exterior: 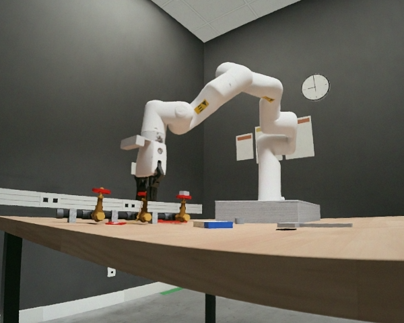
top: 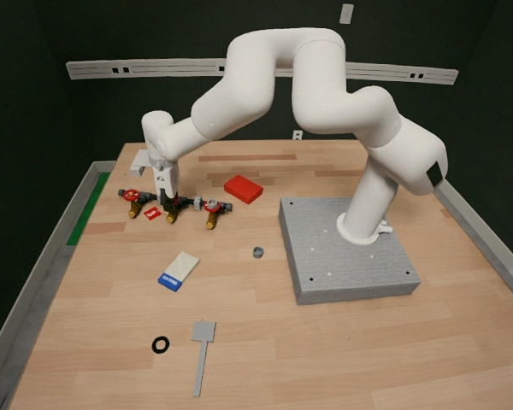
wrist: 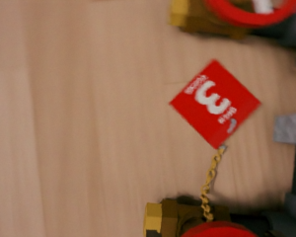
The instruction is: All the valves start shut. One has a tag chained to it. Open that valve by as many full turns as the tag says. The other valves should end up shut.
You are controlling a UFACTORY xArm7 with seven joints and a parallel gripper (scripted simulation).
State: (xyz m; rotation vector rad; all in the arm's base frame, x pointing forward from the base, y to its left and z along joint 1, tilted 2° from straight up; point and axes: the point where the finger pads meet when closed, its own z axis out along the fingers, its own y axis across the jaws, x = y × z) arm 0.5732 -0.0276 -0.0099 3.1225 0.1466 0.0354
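Right now my hand is 80 mm short of the red tag, 20 mm to the left of it and 80 mm above it. Also, from my hand: blue box: 80 mm behind, 200 mm to the left, 80 mm below; then red block: 200 mm behind, 170 mm to the right, 70 mm below; then grey cap: 130 mm behind, 10 mm to the left, 10 mm above.
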